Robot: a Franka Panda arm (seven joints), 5 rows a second.
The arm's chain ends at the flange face. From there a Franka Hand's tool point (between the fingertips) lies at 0.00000 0.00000 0.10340 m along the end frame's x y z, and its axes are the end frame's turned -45 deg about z.
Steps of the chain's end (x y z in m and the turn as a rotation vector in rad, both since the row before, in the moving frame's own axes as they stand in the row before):
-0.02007 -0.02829 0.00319 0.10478 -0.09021 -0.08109
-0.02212 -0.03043 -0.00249 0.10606 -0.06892 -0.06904
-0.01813 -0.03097 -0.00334 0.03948 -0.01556 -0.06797
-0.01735 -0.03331 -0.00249 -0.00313 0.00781 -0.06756
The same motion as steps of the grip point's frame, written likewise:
0.00630 -0.04843 0.00220 0.13788 0.01030 -0.08109
0.00814 -0.05000 -0.00332 0.12373 0.02626 -0.06904
0.01069 -0.03880 -0.00343 0.03892 0.01691 -0.06797
0.01165 -0.03503 -0.00249 -0.00774 0.00331 -0.06756

